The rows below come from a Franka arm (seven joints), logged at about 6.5 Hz.
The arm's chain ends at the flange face. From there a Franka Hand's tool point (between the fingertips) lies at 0.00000 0.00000 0.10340 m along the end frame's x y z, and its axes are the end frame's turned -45 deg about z.
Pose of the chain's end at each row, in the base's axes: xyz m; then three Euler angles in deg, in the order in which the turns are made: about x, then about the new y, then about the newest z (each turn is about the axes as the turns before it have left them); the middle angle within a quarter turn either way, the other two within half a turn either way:
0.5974, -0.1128, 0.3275, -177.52, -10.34, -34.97
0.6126, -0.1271, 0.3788, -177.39, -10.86, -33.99
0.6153, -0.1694, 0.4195, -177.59, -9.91, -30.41
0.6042, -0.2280, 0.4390, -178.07, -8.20, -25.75
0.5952, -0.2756, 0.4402, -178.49, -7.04, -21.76
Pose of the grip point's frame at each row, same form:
0.5788, -0.1084, 0.2259, -177.52, -10.34, -79.97
0.5931, -0.1225, 0.2774, -177.39, -10.86, -78.99
0.5975, -0.1651, 0.3177, -177.59, -9.91, -75.41
0.5895, -0.2246, 0.3367, -178.07, -8.20, -70.75
0.5825, -0.2729, 0.3376, -178.49, -7.04, -66.76

